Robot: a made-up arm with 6 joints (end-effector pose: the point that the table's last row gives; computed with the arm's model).
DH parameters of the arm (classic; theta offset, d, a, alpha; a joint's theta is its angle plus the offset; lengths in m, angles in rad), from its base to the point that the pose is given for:
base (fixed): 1.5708 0.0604 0 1.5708
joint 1: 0 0.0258 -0.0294 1.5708
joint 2: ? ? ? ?
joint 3: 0 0.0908 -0.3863 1.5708
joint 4: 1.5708 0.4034 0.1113 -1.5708
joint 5: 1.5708 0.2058 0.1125 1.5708
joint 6: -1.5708 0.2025 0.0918 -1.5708
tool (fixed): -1.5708 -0.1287 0 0
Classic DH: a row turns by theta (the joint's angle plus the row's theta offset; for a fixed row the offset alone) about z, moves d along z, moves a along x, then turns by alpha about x.
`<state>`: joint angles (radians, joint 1 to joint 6).
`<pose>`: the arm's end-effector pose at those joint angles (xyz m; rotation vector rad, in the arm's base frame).
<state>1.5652 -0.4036 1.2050 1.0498 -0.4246 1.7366</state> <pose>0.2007 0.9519 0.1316 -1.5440 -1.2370 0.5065</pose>
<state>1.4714 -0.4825 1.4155 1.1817 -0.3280 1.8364</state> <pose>0.0710 0.9502 0.1453 -1.3980 -1.3096 0.6925</pose>
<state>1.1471 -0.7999 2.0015 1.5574 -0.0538 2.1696</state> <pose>-0.3568 0.7629 0.0060 -1.1555 -1.5324 1.4217</pose>
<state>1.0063 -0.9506 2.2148 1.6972 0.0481 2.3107</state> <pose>-0.4822 0.5952 -0.0940 -1.1327 -1.5751 1.7785</pose>
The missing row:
joint 2: 0 0.1316 0.0403 -1.5708
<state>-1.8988 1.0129 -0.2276 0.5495 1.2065 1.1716</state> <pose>-0.2918 -0.0643 0.4511 -1.7028 -1.3425 0.9185</pose>
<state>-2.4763 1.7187 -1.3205 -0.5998 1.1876 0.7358</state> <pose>-0.2335 0.2711 0.0503 -2.6110 -0.5880 -0.2313</pose>
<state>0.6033 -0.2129 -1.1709 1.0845 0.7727 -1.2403</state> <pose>0.0869 -0.7047 0.1380 -1.7731 -0.5923 -1.4580</pose>
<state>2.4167 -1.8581 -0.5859 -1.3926 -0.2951 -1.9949</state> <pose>0.1491 -0.1459 0.6993 -1.2754 -2.0884 -1.8175</pose>
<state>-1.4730 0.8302 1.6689 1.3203 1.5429 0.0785</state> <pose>0.2561 -0.6251 -0.1544 -0.3861 -1.8614 -1.5488</pose>
